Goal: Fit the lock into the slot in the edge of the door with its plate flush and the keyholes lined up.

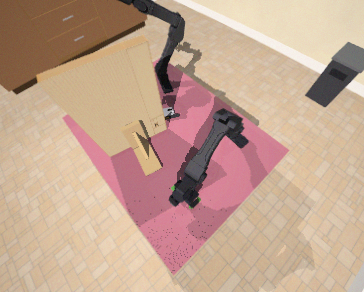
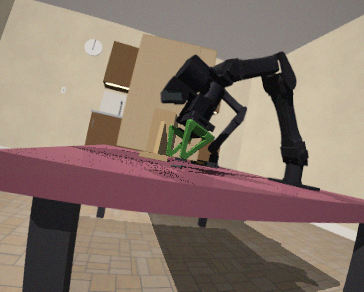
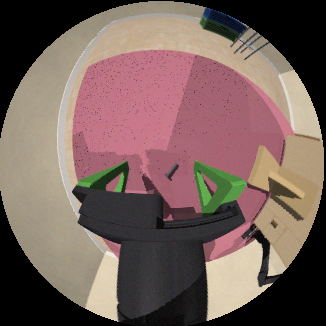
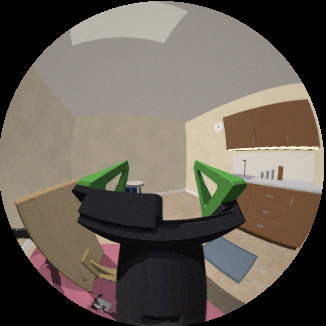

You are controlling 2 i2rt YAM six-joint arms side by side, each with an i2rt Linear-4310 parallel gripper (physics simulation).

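The door stands upright on the pink table top. Its keyhole is near the lower corner; the edge slot cannot be made out. The grey lock lies on the table close beside the door's edge. My left gripper is open and points down, low above the table and away from the lock. A small dark bolt-like piece lies below its fingers. My right gripper is open and empty, facing the room.
A pale wooden support with an upright wedge stands at the door's foot. The right arm comes down beyond the door's edge. Brown kitchen drawers stand behind.
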